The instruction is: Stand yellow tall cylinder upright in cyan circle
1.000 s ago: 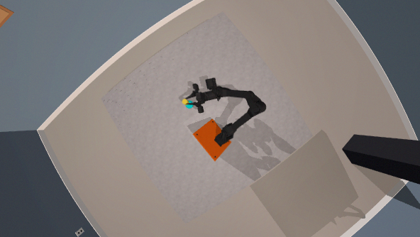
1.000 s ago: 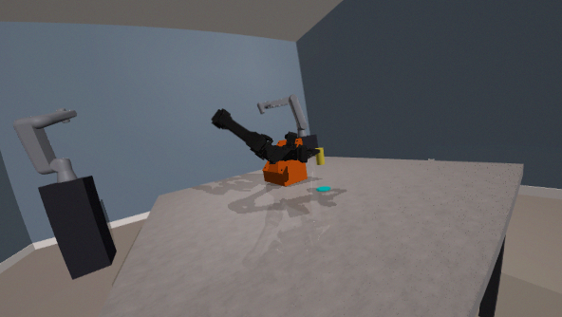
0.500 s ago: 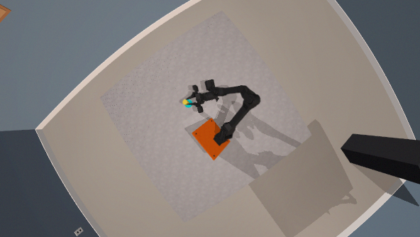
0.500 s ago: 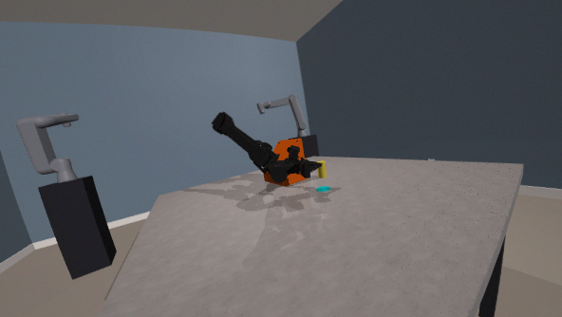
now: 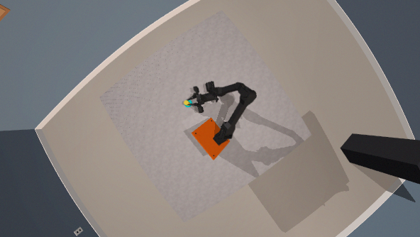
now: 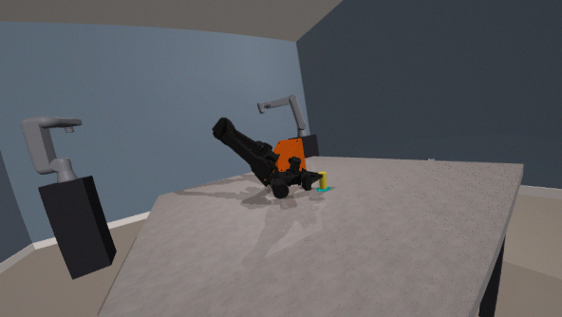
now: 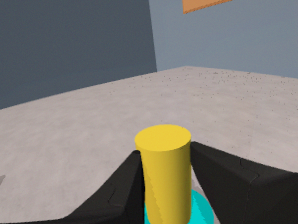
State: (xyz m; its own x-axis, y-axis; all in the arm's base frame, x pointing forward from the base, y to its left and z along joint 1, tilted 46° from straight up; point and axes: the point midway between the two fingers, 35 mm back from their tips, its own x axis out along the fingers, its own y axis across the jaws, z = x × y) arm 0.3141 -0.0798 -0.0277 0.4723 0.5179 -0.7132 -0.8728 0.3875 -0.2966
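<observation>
The yellow tall cylinder is 2 cm below my gripper tip. Round my gripper tip: cyan circle (6 cm below).
</observation>
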